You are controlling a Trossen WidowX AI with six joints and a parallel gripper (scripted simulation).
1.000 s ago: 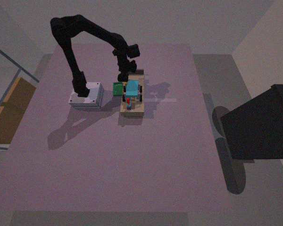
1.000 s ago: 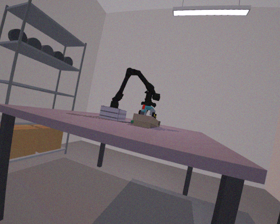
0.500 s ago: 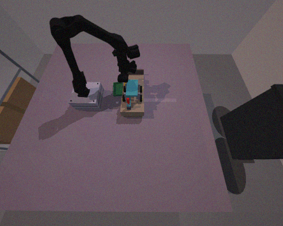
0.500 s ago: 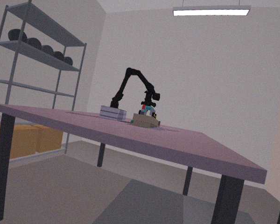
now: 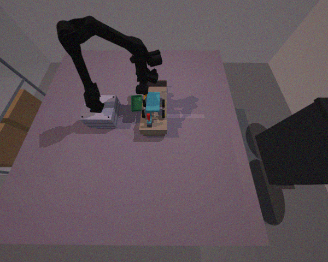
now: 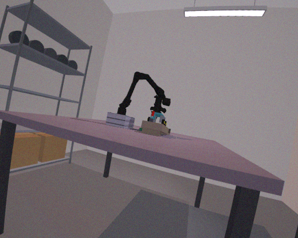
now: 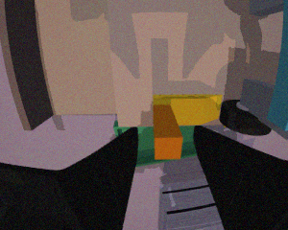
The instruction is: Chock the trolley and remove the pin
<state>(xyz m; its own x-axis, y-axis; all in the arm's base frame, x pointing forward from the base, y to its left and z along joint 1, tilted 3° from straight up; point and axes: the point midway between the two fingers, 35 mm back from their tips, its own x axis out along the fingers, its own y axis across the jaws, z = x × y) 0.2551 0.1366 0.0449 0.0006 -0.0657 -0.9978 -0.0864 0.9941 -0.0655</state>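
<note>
My gripper tip is now 1 cm short of the yellow chock, 2 cm to the left of it and 2 cm above it. From my gripper tip the other things lie so: tan ramp (7 cm ahead, 10 cm to the right, 5 cm below); then green tray (6 cm behind, 2 cm to the right, 11 cm below); then blue trolley (7 cm ahead, 11 cm to the right, 1 cm above).
</note>
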